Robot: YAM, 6 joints.
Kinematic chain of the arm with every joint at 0, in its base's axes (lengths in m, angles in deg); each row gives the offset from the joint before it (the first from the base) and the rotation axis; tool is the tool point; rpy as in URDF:
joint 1: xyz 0 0 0.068 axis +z
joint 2: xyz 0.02 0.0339 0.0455 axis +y
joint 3: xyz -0.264 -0.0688 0 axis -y
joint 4: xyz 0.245 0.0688 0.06 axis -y
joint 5: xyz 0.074 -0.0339 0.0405 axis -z
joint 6: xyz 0.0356 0 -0.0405 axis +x
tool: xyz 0 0 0 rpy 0 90 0
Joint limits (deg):
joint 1: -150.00..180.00
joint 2: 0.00..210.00
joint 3: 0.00..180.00
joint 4: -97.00..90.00
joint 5: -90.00..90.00
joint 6: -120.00..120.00
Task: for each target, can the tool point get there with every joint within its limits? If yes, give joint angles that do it. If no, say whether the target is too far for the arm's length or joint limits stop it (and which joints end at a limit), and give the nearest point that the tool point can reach.
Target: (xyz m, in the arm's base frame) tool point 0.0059 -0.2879 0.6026
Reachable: yes | joints -91.09 88.32 108.14 32.88 -18.60 -99.07
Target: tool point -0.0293 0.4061 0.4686
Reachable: yes | joints 96.06 99.10 103.72 3.38 22.68 -46.16
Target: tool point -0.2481 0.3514 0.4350
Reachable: yes | joints -50.88 19.18 120.17 75.57 -55.13 -65.45
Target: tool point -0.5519 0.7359 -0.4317
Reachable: no: too far | nearest point -0.3341 0.4454 -0.2082 | short by 0.426 m
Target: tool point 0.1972 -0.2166 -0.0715
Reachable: yes | joints -42.62 149.41 67.50 -38.18 46.49 -46.20
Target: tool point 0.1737 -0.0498 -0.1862
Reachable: yes | joints -26.96 177.92 47.89 43.59 -74.99 19.61
